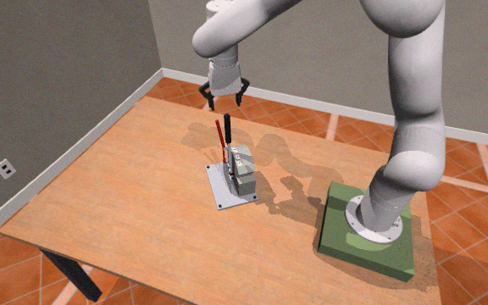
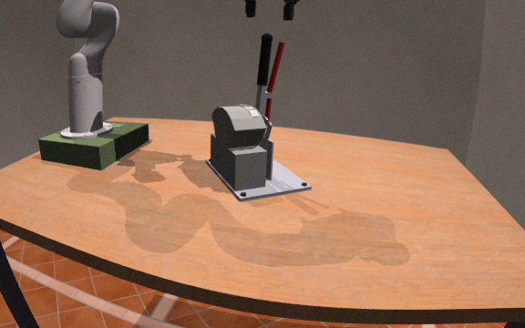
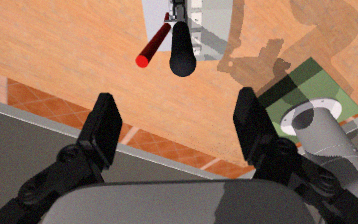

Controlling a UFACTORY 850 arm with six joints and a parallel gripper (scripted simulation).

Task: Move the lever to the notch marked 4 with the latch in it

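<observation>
Right now my hand is 19 cm above the red bar and 2 cm to the right of it.
</observation>
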